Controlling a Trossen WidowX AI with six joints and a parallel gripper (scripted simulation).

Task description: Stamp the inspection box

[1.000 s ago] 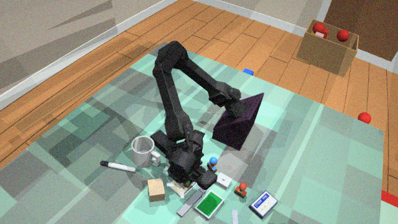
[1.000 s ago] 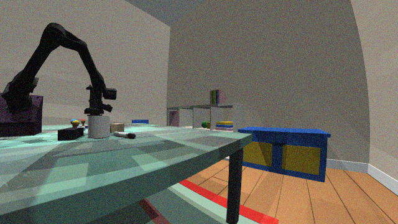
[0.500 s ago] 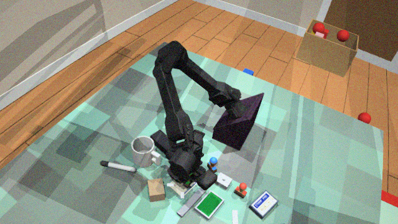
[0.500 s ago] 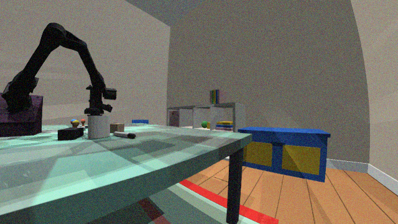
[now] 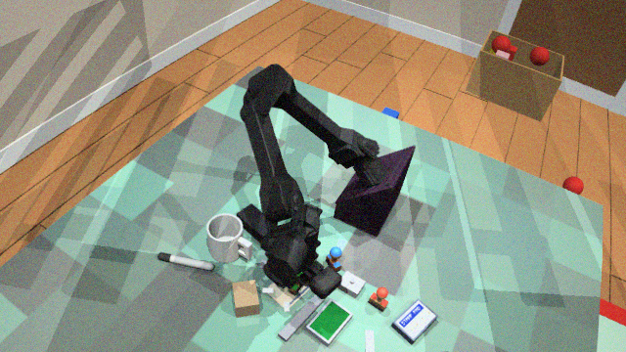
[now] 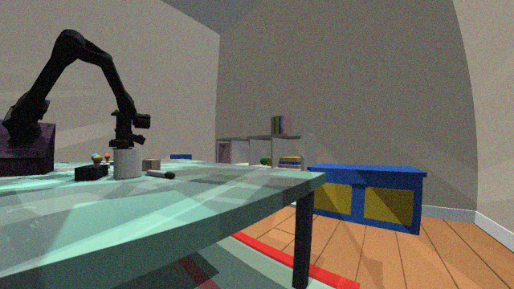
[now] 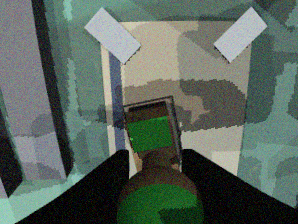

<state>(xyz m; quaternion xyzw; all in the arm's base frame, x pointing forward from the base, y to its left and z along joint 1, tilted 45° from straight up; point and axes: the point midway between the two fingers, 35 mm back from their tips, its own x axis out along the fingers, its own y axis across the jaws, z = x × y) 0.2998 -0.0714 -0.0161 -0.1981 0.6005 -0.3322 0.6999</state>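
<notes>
Right now my gripper tip is 20 mm above the beige card and 10 mm to the left of it. Also, from my gripper tip: blue-knobbed stamp (100 mm behind, 40 mm to the left); then grey bar (60 mm ahead, 50 mm to the left, 20 mm below); then dark green ink pad (100 mm to the left, 40 mm ahead, 20 mm below).
</notes>
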